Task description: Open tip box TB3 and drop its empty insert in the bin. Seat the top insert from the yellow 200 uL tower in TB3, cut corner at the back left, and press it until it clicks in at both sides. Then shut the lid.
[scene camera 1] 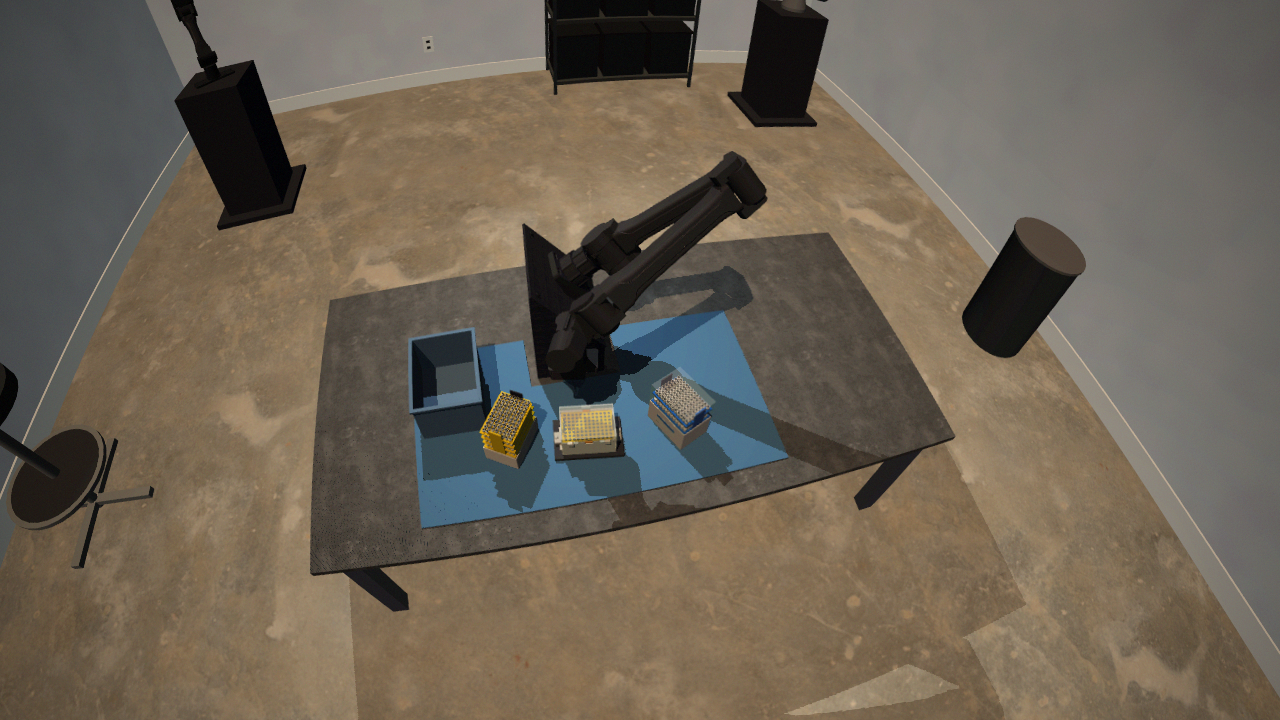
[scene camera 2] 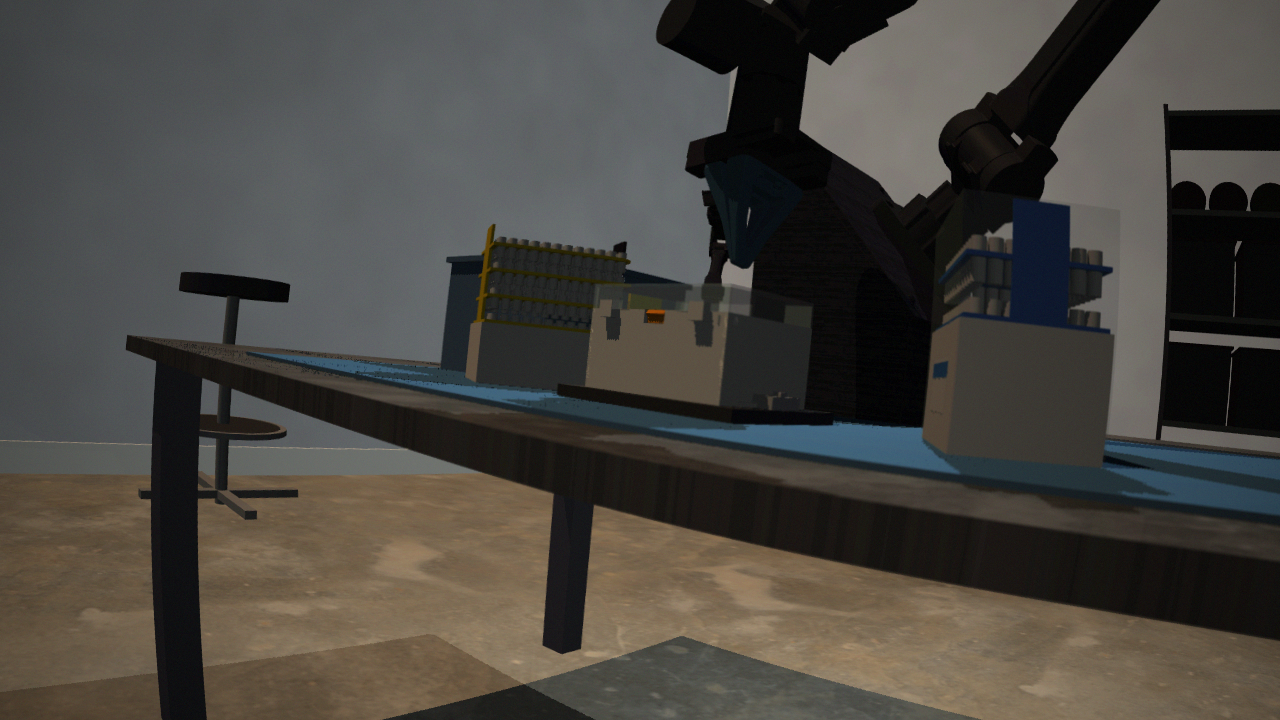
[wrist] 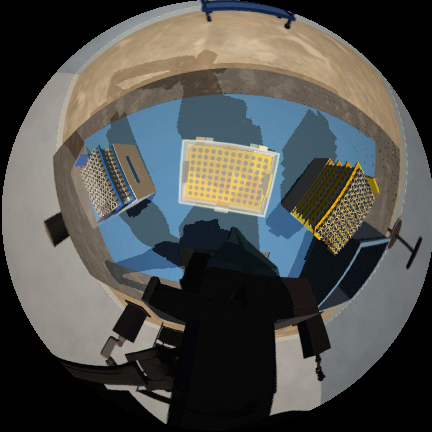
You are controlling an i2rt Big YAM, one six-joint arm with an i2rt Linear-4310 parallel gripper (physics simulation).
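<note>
Tip box TB3 point(scene camera 1: 587, 427) point(scene camera 2: 697, 353) point(wrist: 227, 177) stands mid-mat on a dark base plate. Its clear lid lies down over a yellow insert with empty holes. The yellow 200 uL tower point(scene camera 1: 507, 425) point(scene camera 2: 550, 286) point(wrist: 338, 201) stands to its left in scene camera 1, with the blue-walled bin point(scene camera 1: 415, 376) point(wrist: 354, 245) beyond it. My gripper point(scene camera 2: 715, 262) point(wrist: 232, 230) is shut and empty. It hangs a little above the back edge of TB3, touching nothing. In scene camera 1 the arm point(scene camera 1: 645, 242) hides it.
A blue-insert tower point(scene camera 1: 682, 403) point(scene camera 2: 1029, 269) point(wrist: 106, 181) stands on the other side of TB3. All sit on a blue mat point(scene camera 1: 555, 487) point(scene camera 2: 850, 439) on the dark table point(scene camera 1: 805, 305). A stool point(scene camera 1: 53, 475), a black cylinder point(scene camera 1: 1020, 286), pedestals and a shelf unit stand on the floor.
</note>
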